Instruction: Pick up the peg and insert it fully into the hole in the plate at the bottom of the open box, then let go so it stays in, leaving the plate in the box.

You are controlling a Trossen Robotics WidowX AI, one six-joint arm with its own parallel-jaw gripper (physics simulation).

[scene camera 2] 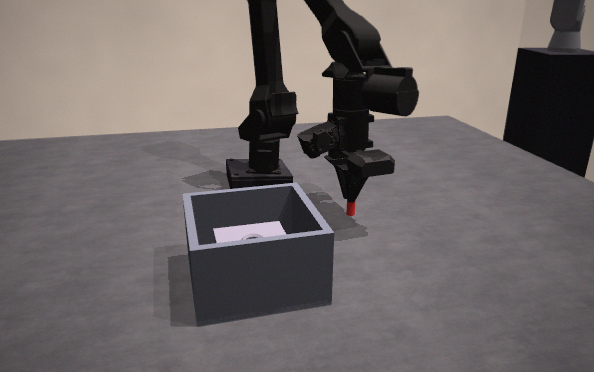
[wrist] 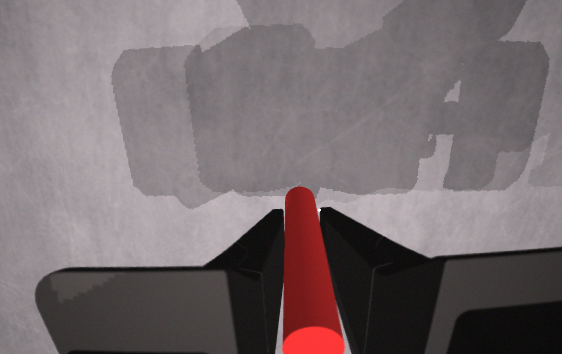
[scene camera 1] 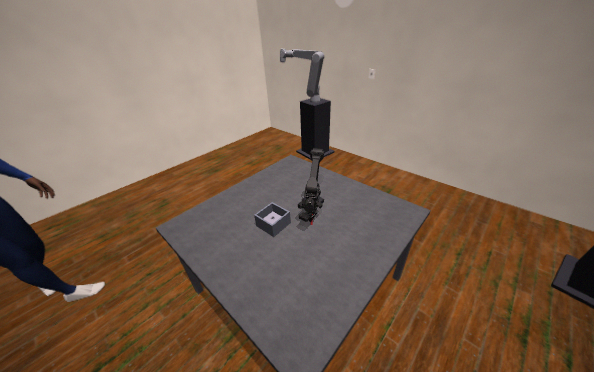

Observation:
In view: the gripper (scene camera 2: 349, 200), a grey box (scene camera 2: 235, 280) and a pale plate (scene camera 2: 259, 230).
The grey box is seen too in scene camera 1 (scene camera 1: 273, 229). The gripper shows as well in the wrist view (wrist: 301, 219). The wrist view misses the grey box: it is out of frame. The wrist view does not show the pale plate: it is out of frame.

